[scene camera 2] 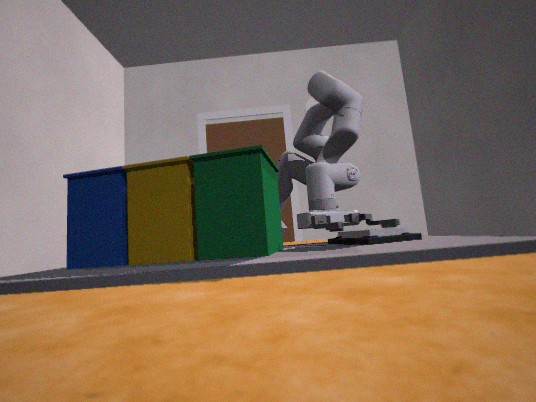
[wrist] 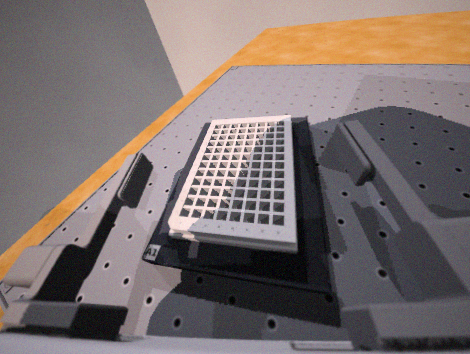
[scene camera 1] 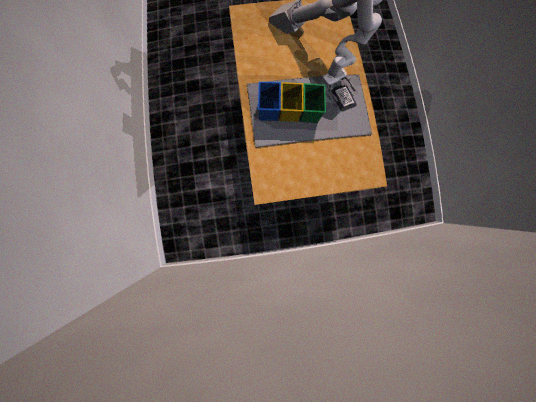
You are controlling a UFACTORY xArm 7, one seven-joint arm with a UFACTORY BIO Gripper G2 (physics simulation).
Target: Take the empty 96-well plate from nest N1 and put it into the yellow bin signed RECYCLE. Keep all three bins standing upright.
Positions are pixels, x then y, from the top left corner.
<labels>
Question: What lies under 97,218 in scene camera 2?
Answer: A blue bin.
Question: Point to a blue bin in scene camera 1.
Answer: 269,93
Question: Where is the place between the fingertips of my gripper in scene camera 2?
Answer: At 371,224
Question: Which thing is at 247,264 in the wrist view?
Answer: A dark nest.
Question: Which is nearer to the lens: the yellow bin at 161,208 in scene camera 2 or the green bin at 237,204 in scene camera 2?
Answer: The green bin.
</labels>
